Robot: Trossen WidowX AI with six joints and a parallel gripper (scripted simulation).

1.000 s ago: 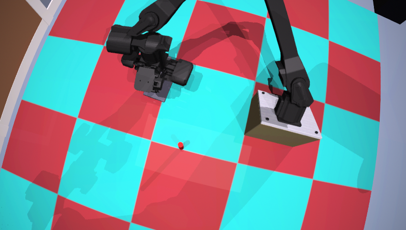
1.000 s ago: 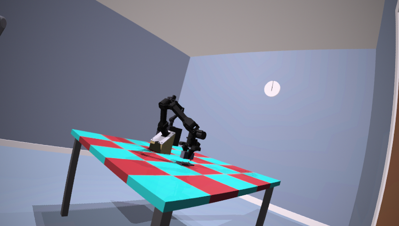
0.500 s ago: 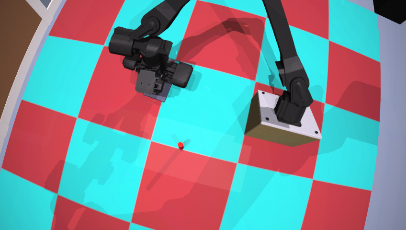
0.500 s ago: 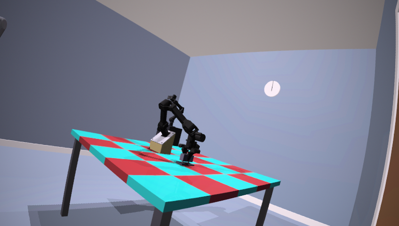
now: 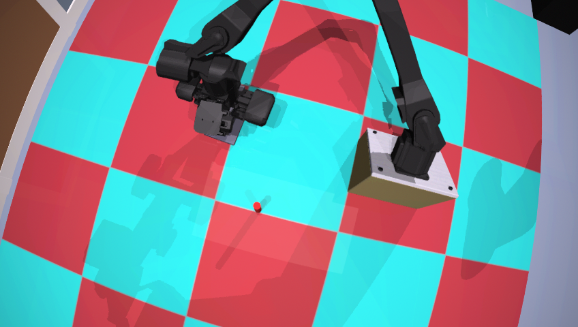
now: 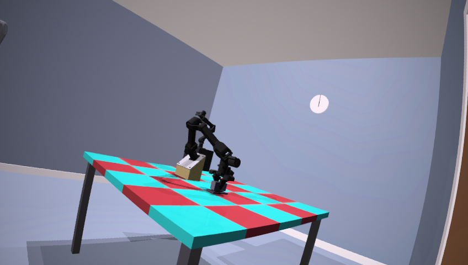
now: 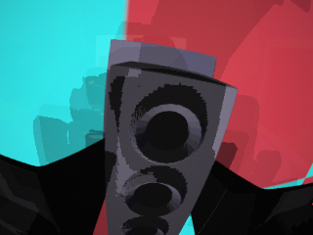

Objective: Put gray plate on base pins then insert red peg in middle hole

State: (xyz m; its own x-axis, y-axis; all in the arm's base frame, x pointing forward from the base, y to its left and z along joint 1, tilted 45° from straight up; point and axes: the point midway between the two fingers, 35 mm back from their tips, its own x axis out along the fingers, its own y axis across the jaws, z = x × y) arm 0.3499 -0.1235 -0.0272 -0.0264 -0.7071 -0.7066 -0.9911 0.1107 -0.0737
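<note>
The gray plate lies 3 cm above my gripper tip. The rest, counted from my gripper tip: dark base (2 cm below); then red peg (11 cm behind, 18 cm to the left, 2 cm above).
</note>
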